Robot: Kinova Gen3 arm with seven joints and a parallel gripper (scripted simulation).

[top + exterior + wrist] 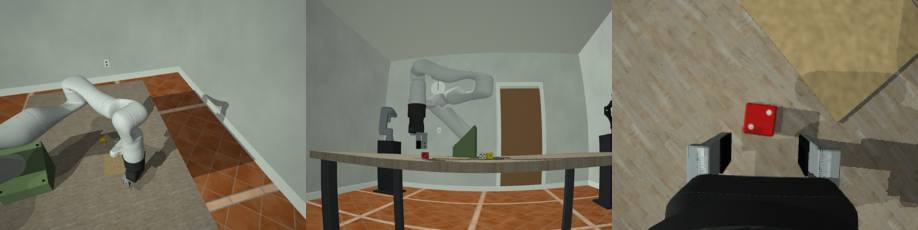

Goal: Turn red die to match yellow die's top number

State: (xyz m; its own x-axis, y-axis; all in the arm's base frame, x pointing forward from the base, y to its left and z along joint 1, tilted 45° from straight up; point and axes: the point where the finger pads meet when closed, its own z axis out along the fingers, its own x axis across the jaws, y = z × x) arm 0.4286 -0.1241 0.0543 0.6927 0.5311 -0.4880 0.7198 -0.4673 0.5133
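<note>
Now: hand 40 mm above the red die, 20 mm past it and 10 mm to the right of it. Also, from my hand: tan mat 130 mm to the left, 50 mm below, 30 mm behind; white die 250 mm to the left, 40 mm below, 30 mm behind; yellow die 270 mm to the left, 100 mm behind, 40 mm below.
</note>
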